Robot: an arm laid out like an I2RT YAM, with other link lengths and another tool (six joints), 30 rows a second.
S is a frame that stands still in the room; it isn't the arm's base.
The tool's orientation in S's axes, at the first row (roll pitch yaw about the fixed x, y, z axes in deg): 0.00 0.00 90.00
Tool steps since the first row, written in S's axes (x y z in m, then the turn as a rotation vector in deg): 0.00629 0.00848 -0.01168 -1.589 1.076 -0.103; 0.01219 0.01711 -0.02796 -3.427 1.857 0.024; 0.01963 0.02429 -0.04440 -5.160 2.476 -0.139; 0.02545 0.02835 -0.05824 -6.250 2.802 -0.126; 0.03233 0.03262 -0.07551 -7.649 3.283 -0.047
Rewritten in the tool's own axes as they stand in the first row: 0.00848 -0.00629 -0.01168 1.076 1.589 -0.103; 0.01711 -0.01219 -0.02796 1.857 3.427 0.024; 0.02429 -0.01963 -0.04440 2.476 5.160 -0.139; 0.02835 -0.02545 -0.05824 2.802 6.250 -0.126; 0.03262 -0.03233 -0.07551 3.283 7.649 -0.047
